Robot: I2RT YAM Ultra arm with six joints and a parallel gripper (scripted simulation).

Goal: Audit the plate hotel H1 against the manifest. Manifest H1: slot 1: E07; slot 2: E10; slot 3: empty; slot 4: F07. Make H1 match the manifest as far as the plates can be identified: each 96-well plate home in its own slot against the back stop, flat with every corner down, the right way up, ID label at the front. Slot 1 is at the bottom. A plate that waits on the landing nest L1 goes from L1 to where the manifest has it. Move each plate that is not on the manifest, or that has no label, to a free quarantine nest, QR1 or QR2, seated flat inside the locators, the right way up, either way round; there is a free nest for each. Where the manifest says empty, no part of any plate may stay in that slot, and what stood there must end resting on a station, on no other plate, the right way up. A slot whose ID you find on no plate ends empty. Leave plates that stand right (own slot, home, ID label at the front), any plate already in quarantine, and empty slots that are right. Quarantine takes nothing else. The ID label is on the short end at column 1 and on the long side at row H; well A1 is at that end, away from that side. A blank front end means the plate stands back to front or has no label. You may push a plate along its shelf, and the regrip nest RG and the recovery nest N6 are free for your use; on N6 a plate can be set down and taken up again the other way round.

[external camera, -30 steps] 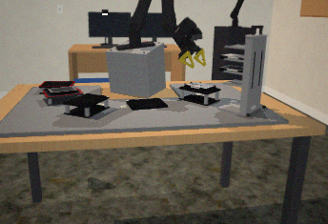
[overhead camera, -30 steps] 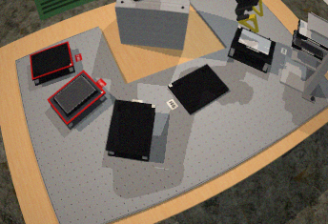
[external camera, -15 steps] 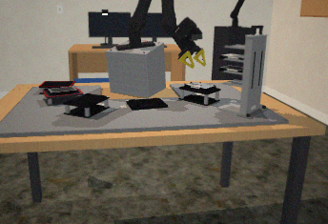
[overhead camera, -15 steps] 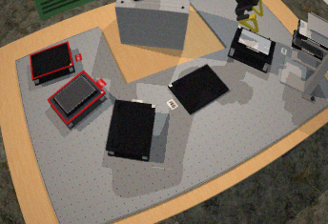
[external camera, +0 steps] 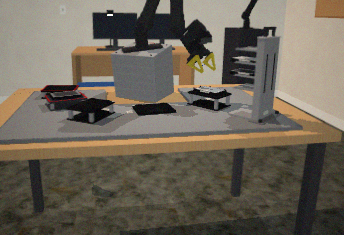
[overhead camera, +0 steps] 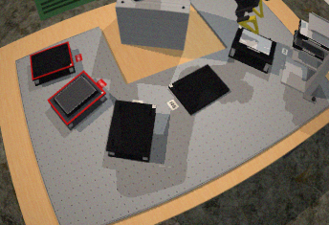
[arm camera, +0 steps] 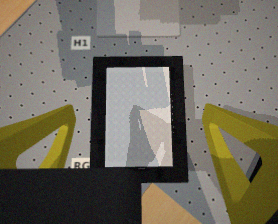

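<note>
My hand is 8 cm past the A1 mark, 2 cm to the right of it and 10 cm above it. From my hand the other things lie so: pale grey 96-well plate: 17 cm ahead, 10 cm to the left, 7 cm above; black regrip nest RG: 1 cm ahead, 1 cm to the left, 11 cm below; RG tag: 9 cm behind, 5 cm to the left, 16 cm below.
</note>
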